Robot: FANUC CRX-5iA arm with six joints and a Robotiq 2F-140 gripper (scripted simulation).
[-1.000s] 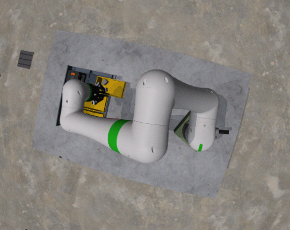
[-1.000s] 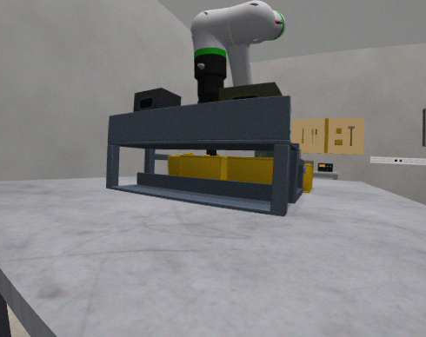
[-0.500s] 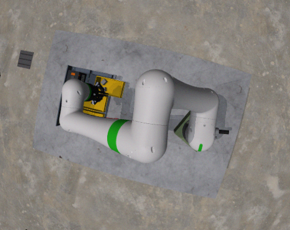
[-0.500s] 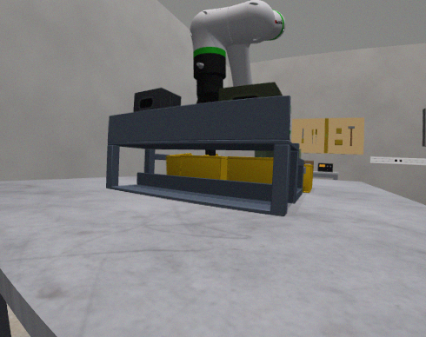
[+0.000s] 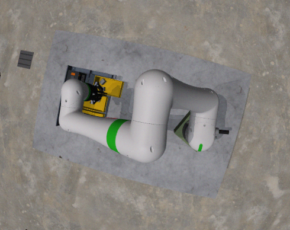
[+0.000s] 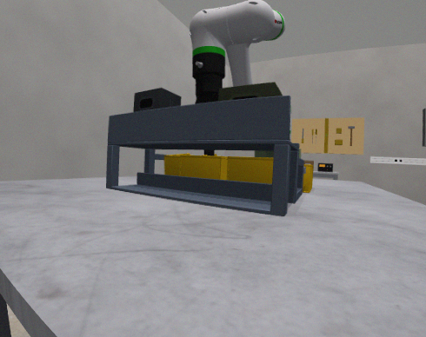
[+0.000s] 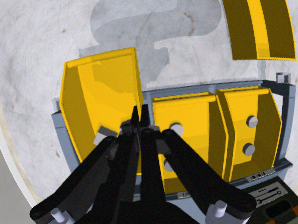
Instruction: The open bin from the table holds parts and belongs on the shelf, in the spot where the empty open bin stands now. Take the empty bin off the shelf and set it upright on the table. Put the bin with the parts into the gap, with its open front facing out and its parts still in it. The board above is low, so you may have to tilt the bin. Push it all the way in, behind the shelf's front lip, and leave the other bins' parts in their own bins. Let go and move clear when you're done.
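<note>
My gripper is now 11 cm short of the dark shelf, 5 cm to the right of it and 2 cm above it. From my hand the other things lie so: black box 15 cm ahead, 8 cm to the right, 7 cm above; grey part 8 cm to the right, 7 cm below, 3 cm ahead.
</note>
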